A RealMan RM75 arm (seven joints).
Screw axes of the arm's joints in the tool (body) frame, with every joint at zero. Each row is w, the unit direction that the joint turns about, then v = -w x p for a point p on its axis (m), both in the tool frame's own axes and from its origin. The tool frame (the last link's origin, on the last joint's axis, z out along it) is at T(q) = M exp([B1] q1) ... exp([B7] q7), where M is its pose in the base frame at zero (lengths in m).
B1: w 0 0 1 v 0 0 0
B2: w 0 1 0 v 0.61 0 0
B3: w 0 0 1 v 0 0 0
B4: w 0 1 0 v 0.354 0 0
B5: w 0 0 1 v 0 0 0
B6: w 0 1 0 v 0.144 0 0
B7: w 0 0 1 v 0 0 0
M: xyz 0 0 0.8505 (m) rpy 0 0 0 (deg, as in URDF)
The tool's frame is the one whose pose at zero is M.
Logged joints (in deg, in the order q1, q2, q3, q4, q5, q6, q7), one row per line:
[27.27, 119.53, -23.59, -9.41, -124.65, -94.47, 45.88]
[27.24, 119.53, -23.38, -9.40, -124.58, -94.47, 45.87]
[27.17, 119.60, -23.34, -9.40, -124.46, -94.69, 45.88]
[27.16, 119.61, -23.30, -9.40, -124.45, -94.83, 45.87]
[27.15, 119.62, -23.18, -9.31, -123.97, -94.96, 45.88]
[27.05, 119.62, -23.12, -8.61, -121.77, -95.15, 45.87]
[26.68, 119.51, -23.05, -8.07, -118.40, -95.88, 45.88]
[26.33, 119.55, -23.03, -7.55, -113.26, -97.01, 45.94]
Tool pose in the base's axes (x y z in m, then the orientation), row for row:
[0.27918, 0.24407, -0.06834, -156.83, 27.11, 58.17]
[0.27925, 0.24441, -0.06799, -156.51, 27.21, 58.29]
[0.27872, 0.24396, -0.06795, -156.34, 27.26, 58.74]
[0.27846, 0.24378, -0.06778, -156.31, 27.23, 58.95]
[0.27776, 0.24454, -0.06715, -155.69, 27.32, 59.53]
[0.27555, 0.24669, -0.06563, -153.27, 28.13, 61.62]
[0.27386, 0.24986, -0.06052, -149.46, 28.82, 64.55]
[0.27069, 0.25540, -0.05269, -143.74, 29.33, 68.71]
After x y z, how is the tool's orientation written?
As a rotation vector, in degrees.
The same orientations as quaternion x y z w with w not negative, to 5 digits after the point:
[-0.92159, 0.15931, 0.34183, 0.09191]
[-0.92083, 0.16009, 0.34295, 0.09398]
[-0.91980, 0.16038, 0.34559, 0.09393]
[-0.91943, 0.16017, 0.34675, 0.09358]
[-0.91743, 0.16099, 0.35079, 0.09665]
[-0.90928, 0.16688, 0.36556, 0.10825]
[-0.89659, 0.17289, 0.38723, 0.12763]
[-0.87638, 0.17882, 0.41892, 0.15647]

